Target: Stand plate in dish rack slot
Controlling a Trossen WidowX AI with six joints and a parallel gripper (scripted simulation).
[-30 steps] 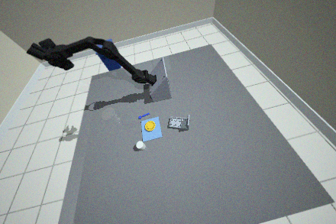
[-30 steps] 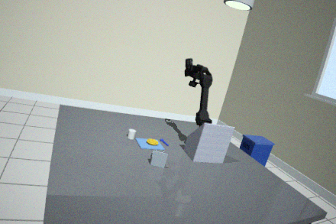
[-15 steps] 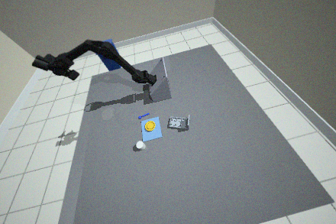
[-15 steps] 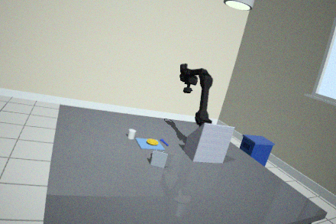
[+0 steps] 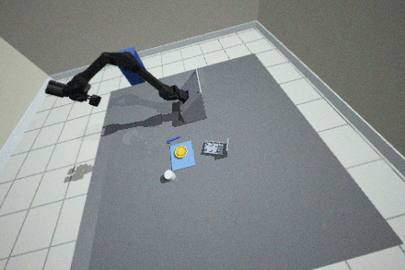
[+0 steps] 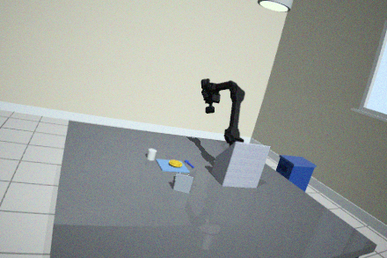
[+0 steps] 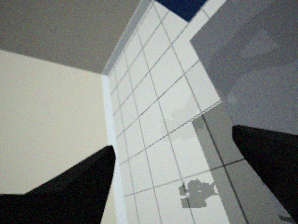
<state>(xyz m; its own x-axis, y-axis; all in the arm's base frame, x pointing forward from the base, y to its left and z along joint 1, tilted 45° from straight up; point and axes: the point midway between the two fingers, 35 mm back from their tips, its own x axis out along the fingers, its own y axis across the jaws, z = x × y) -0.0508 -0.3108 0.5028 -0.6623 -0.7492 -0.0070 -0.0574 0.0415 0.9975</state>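
The yellow plate lies 360 mm ahead of my gripper tip, 510 mm to the left of it and 250 mm below it. Round my gripper tip: grey dish rack 390 mm ahead, 710 mm to the left, 240 mm below; white cup 490 mm ahead, 440 mm to the left, 240 mm below; blue utensil 270 mm ahead, 460 mm to the left, 260 mm below.
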